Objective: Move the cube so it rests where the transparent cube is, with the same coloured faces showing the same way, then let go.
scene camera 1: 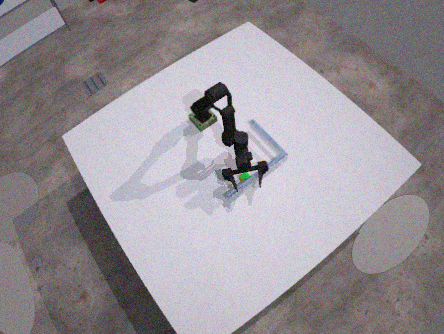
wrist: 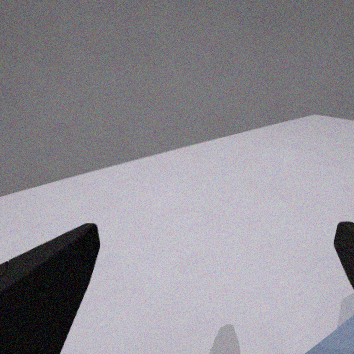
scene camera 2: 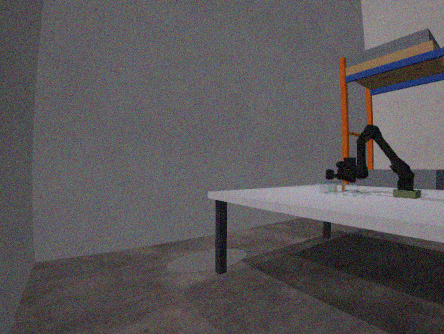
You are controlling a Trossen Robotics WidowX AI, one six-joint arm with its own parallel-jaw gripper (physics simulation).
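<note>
A small cube with a bright green top sits on the table beside the blue bar, partly behind the gripper. In scene camera 2 a faint greenish patch shows low under the gripper; I cannot tell which cube it is. A small yellow patch shows just behind the right finger, partly hidden; I cannot tell whether it is the transparent cube. My gripper is open and empty, fingers wide apart, above the table and reaching out past the green-topped cube. Neither cube shows in the wrist view.
Blue bars form an L on the white table, one running under the gripper. The arm's green base stands behind. An orange and blue shelf rack stands beyond the table.
</note>
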